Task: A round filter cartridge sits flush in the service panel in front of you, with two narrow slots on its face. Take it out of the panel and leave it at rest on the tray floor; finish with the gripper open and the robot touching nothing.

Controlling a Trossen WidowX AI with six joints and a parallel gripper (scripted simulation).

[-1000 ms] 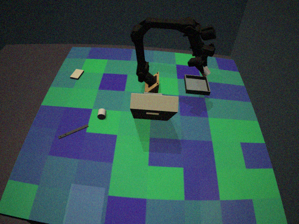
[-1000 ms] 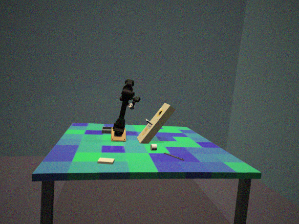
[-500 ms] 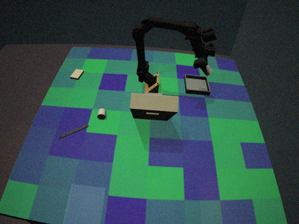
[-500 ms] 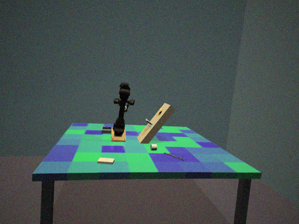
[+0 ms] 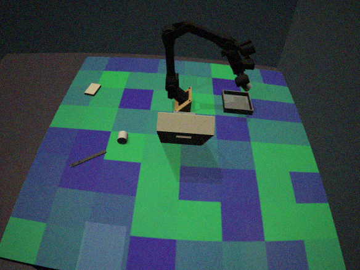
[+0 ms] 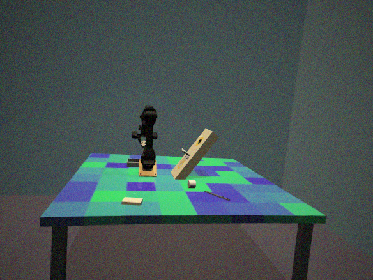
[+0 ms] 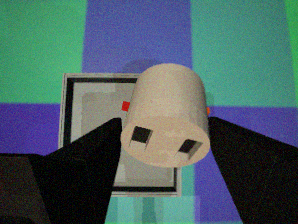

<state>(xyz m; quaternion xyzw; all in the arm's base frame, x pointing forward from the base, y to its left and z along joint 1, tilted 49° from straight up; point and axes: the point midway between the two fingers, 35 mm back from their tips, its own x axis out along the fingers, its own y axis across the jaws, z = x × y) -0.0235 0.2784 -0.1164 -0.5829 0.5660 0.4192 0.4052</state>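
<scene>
My gripper tip is now right at the beige round filter cartridge. Also, from my gripper tip: flat beige block: 70 mm behind, 790 mm to the right, 160 mm below; then beige service panel: 330 mm ahead, 290 mm to the right; then dark-walled tray: 40 mm behind, 150 mm below.
</scene>
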